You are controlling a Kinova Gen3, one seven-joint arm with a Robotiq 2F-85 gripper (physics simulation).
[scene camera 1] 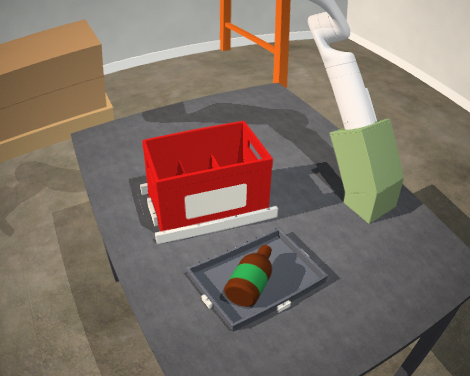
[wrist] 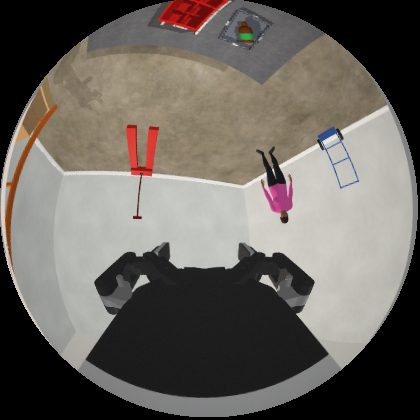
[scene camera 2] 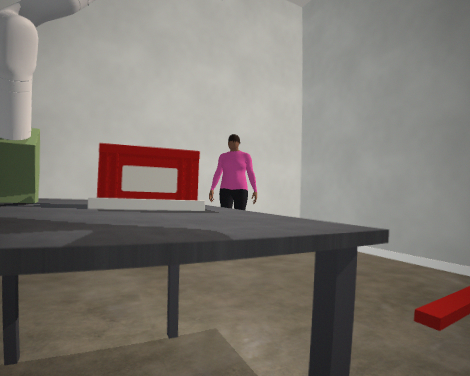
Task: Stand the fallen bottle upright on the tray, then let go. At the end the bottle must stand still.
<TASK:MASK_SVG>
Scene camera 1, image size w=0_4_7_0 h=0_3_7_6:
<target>red crate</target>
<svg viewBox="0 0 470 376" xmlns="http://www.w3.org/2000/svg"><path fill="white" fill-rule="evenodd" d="M245 121L142 140L148 195L152 200L161 232L269 208L273 158ZM250 143L262 159L257 159L253 151L250 149Z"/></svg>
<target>grey tray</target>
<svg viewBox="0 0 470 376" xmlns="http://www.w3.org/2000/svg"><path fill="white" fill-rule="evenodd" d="M280 228L186 268L189 278L199 291L207 296L212 303L212 307L232 331L276 311L277 306L288 300L292 302L326 283L328 275ZM268 245L272 249L269 257L272 273L257 302L252 306L239 306L231 302L225 295L224 287L239 262L246 255L257 253L262 245Z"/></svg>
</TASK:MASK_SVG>
